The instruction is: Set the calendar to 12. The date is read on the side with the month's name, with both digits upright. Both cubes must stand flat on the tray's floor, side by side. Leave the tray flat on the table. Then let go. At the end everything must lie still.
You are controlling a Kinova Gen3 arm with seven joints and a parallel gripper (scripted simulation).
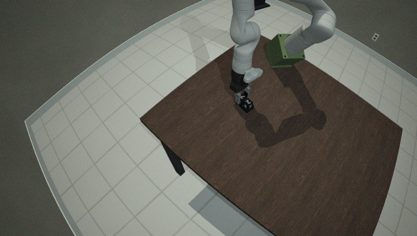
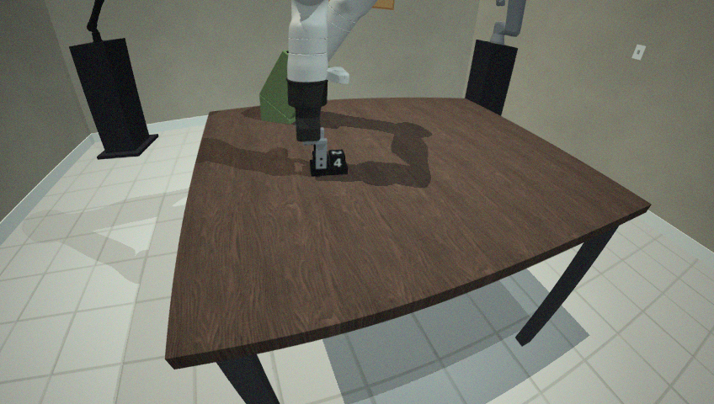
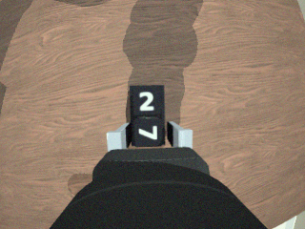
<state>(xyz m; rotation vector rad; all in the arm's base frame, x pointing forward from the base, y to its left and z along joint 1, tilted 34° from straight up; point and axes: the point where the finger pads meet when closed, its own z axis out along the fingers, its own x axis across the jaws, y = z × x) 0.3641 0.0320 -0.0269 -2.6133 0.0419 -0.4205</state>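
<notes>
My gripper is now 2 cm to the right of the black tray and 3 cm above it.
</notes>
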